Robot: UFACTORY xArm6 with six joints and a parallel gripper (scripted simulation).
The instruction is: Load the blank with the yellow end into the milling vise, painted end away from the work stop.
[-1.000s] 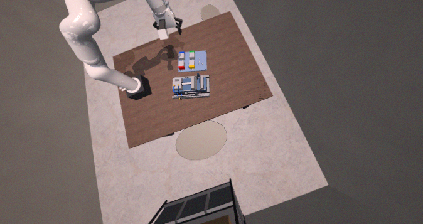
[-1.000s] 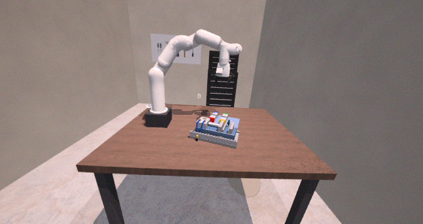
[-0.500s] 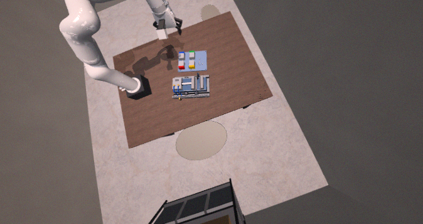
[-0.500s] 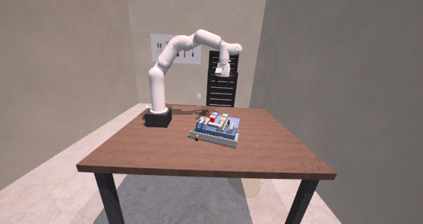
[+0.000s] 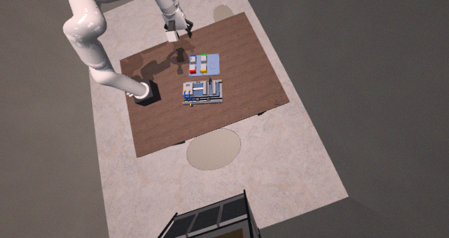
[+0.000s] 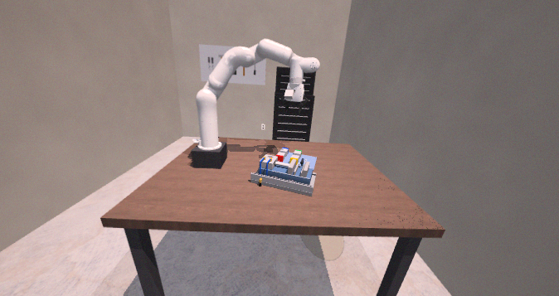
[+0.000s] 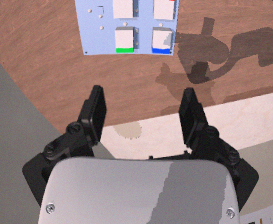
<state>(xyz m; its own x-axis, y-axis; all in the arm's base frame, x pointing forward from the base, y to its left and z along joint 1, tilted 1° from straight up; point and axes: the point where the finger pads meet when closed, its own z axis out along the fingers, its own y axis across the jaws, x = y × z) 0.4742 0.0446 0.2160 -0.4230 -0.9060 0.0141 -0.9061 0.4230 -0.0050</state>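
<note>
Right now the yellow-ended blank is 29 cm below my hand, 6 cm to the right of it and 2 cm ahead of it. Round my hand: blue-ended blank: 29 cm below, 6 cm to the left, 2 cm behind; red-ended blank: 29 cm below, 6 cm behind, 2 cm to the right; green-ended blank: 29 cm below, 6 cm ahead, 2 cm to the left.
</note>
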